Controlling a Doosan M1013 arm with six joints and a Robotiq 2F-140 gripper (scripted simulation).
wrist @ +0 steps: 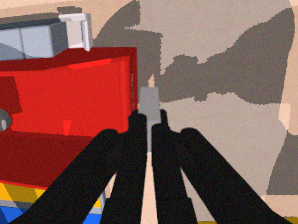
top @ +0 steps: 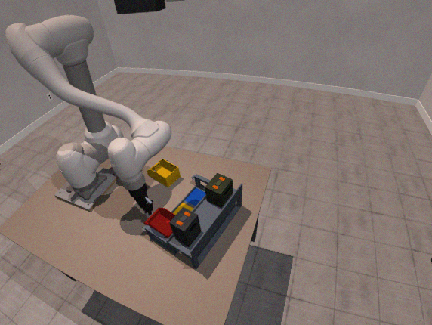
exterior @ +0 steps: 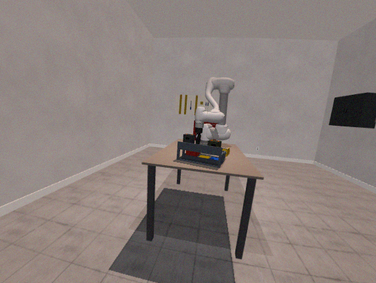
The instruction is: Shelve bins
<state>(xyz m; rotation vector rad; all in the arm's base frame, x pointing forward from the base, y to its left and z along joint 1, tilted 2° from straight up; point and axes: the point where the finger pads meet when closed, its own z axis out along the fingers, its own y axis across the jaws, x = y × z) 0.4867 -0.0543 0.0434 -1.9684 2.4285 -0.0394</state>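
The red bin is 10 cm ahead of my hand and 2 cm to the right of it. From my hand the other things lie so: yellow bin: 28 cm to the left, 9 cm behind, 2 cm below; then grey shelf: 28 cm ahead, 6 cm to the left, 5 cm above.
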